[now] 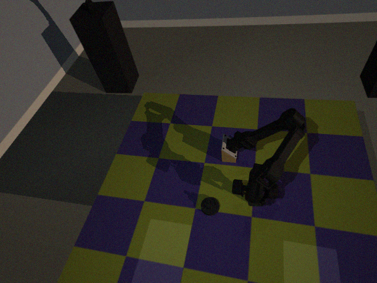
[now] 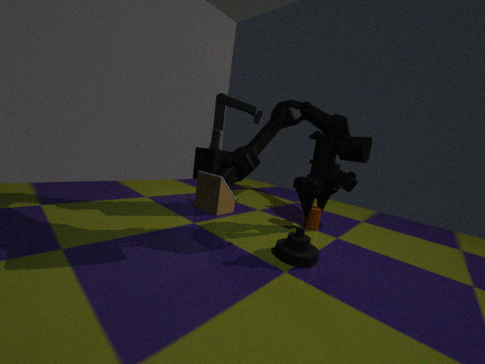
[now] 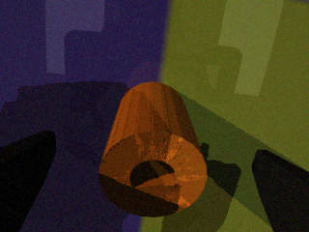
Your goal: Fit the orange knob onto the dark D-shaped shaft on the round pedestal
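Now: the orange knob 1 cm below my gripper tip. Round my gripper tip: dark pedestal (5 cm ahead, 20 cm to the right, 1 cm below).
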